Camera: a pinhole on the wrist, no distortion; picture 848 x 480 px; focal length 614.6 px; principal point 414.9 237.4 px. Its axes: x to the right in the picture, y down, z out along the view. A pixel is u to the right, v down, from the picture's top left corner.
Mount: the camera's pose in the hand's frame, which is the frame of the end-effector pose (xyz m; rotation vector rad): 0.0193 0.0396 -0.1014 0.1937 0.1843 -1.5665
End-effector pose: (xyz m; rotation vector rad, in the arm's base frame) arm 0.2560 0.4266 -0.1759 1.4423 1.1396 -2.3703
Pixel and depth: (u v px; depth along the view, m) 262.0 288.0 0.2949
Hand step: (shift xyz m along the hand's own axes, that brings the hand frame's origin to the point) 0.0419 0.0405 0.2026
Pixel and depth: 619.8 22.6 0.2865
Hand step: -0.0830 -0.1210 0.1535
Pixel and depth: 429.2 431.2 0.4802
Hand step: 0.1676 -0.0864 0.3631
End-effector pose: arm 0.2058 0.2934 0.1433 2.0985 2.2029 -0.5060
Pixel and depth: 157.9 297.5 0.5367
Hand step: 0.0691 0.1294 0.4736
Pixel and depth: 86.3 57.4 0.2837
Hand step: -0.0651 0.1197 0.2098
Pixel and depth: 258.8 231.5 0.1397
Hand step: 0.0172 0.0408 0.0427
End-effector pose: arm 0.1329 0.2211 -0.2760 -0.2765 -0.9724 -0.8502
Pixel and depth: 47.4 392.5 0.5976
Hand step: 0.1674 0.2435 0.5650
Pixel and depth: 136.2 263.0 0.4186
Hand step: 0.0347 0.1241 0.3505
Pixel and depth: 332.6 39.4 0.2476
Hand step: -0.0619 0.0132 0.1465
